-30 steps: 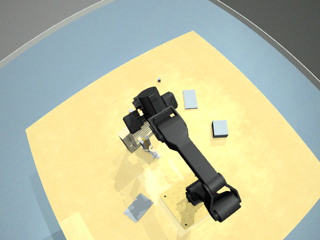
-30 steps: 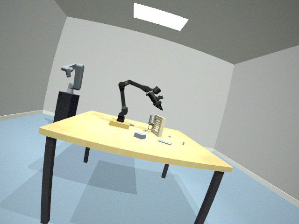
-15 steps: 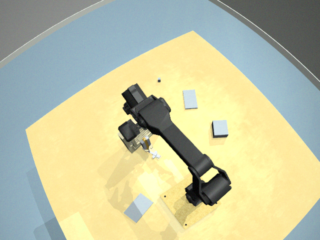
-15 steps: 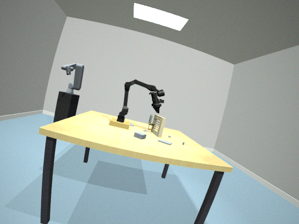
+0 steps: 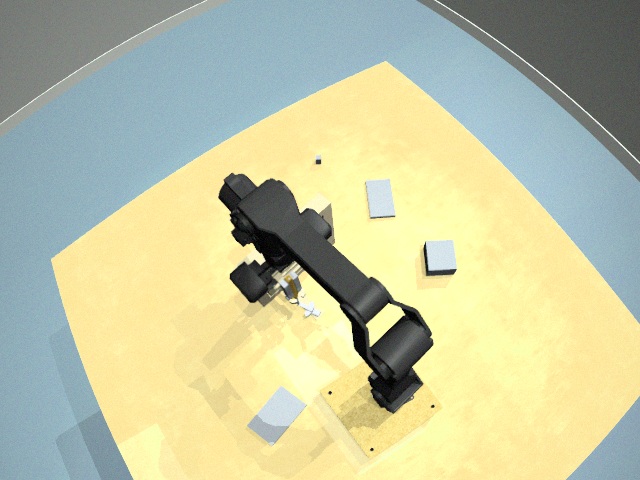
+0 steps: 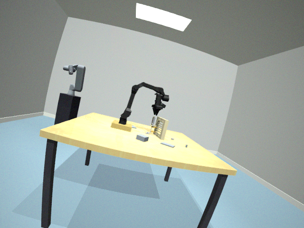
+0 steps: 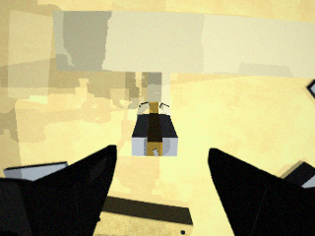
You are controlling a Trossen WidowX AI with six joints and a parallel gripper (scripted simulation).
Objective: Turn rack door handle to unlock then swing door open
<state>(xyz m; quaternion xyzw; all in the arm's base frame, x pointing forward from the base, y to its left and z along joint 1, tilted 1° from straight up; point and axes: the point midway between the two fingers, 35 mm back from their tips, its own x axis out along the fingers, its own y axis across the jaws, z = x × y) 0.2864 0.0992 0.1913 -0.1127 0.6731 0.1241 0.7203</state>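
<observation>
Right now the upright handle is 10 mm behind my gripper tip and 90 mm below it. Also, from my gripper tip: small cube: 340 mm ahead, 200 mm to the right, 190 mm below.
</observation>
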